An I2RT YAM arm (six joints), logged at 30 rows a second.
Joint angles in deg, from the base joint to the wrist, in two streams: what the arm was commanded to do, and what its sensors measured. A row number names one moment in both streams.
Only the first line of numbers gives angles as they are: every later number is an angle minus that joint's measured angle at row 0.
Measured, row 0:
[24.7, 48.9, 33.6, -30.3, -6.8, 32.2]
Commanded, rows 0 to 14:
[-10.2, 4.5, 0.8, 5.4, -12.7, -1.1]
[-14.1, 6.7, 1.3, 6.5, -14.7, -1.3]
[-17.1, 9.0, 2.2, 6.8, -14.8, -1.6]
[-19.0, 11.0, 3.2, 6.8, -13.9, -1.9]
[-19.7, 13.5, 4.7, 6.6, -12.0, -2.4]
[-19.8, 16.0, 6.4, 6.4, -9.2, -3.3]
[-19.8, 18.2, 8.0, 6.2, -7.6, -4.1]
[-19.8, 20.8, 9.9, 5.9, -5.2, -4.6]
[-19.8, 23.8, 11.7, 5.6, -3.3, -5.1]
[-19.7, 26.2, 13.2, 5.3, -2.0, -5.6]
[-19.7, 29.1, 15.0, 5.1, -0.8, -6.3]
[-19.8, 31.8, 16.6, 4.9, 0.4, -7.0]
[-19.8, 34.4, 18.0, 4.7, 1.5, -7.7]
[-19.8, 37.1, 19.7, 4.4, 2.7, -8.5]
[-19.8, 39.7, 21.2, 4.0, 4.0, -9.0]
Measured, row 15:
[-19.8, 35.4, 18.3, 4.9, -1.5, -5.9]
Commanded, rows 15 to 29:
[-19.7, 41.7, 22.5, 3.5, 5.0, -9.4]
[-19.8, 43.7, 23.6, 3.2, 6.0, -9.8]
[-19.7, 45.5, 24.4, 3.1, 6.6, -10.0]
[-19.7, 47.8, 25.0, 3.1, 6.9, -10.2]
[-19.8, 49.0, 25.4, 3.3, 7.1, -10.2]
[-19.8, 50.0, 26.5, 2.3, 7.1, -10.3]
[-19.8, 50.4, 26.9, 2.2, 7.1, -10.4]
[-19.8, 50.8, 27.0, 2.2, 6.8, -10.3]
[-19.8, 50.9, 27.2, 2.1, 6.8, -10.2]
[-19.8, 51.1, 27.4, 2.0, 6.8, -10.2]
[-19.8, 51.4, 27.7, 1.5, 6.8, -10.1]
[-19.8, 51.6, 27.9, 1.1, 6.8, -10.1]
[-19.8, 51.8, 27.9, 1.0, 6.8, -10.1]
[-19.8, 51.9, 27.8, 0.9, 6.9, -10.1]
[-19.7, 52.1, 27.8, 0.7, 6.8, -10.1]
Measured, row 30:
[-19.8, 51.8, 27.6, 2.9, 5.7, -9.8]
